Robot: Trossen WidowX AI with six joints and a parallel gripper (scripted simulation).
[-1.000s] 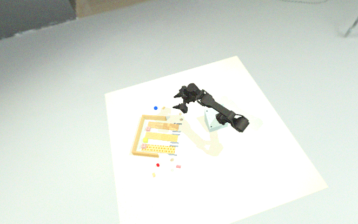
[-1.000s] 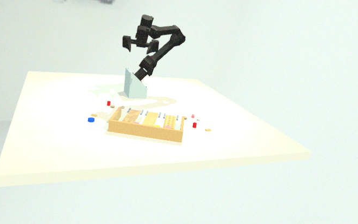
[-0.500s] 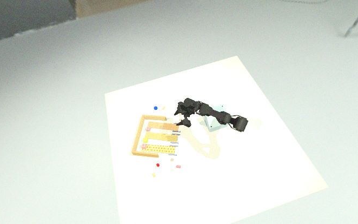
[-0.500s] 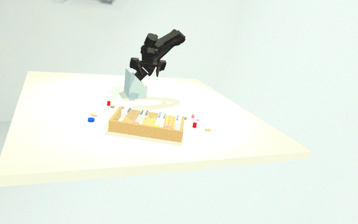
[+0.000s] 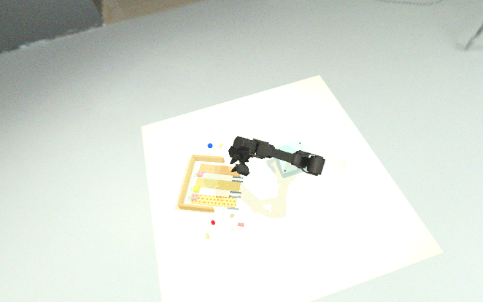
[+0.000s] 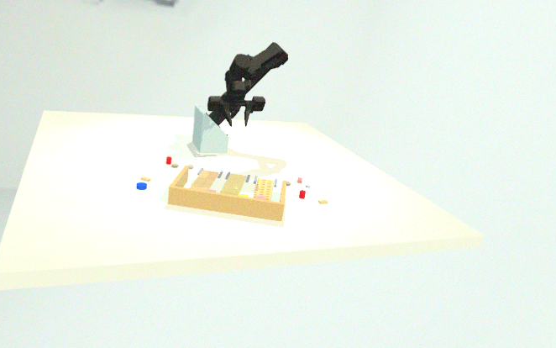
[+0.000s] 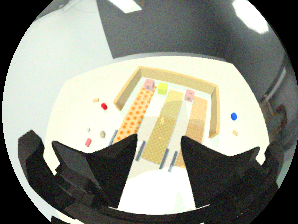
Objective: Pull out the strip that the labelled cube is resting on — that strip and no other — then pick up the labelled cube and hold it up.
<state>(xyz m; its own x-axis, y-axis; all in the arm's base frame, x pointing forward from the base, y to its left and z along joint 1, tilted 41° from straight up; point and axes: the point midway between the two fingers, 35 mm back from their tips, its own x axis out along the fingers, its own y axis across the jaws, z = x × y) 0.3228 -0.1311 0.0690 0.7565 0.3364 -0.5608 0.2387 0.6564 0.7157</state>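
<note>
Right now my gripper tip is 150 mm short of the orange dotted strip, 40 mm to the right of it and 180 mm above it. Round my gripper tip: pink block 60 mm ahead, 230 mm to the left, 180 mm below; blue disc 40 mm ahead, 310 mm to the right, 180 mm below.
</note>
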